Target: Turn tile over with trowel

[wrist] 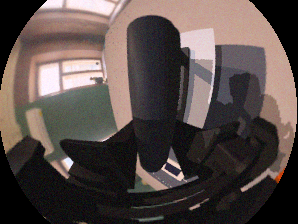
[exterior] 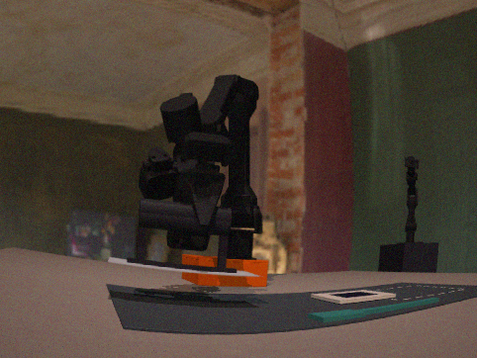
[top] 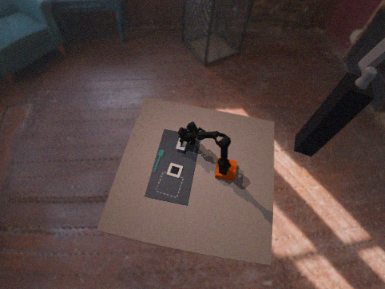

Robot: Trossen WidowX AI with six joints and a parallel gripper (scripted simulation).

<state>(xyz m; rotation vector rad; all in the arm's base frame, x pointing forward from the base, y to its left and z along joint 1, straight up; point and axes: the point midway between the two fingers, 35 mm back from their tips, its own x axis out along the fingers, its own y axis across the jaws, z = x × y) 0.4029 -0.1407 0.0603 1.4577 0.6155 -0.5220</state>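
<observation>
My gripper tip is 25 cm to the right of the white tile, 9 cm above it and 5 cm past it. From my gripper tip the other things lie so: teal trowel: 20 cm to the left, 11 cm ahead, 9 cm below.
</observation>
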